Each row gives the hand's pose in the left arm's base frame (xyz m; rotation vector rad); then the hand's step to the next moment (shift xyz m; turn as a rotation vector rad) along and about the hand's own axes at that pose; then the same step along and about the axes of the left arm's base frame.
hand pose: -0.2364 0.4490 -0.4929 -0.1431 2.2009 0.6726
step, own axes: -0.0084 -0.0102 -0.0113 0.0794 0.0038 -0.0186
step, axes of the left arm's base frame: 0.0011 -0.0154 0.0079 -0.0665 0.0031 -0.0472
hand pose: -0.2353 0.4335 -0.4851 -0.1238 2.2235 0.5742
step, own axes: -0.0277 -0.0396 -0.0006 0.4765 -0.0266 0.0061
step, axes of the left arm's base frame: 0.0287 -0.0383 0.0066 -0.3036 0.0264 -0.3673
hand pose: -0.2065 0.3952 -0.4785 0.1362 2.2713 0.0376
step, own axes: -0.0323 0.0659 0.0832 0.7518 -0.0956 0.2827
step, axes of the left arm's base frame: 0.0898 0.0604 -0.0246 -0.2755 -0.0167 -0.7603
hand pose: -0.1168 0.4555 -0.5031 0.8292 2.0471 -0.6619
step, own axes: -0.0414 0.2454 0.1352 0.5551 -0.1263 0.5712
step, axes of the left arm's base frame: 0.2677 0.0517 -0.0766 -0.0688 -0.2994 -0.7457
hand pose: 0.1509 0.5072 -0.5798 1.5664 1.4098 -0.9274
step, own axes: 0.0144 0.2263 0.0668 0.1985 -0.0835 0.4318
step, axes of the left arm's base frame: 0.2265 -0.0653 -0.0182 -0.0631 -0.3142 -0.3607
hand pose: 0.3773 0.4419 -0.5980 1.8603 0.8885 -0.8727
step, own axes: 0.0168 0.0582 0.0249 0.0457 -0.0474 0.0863
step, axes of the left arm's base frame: 0.0520 -0.0399 0.0000 -0.0354 -0.0502 -0.0895
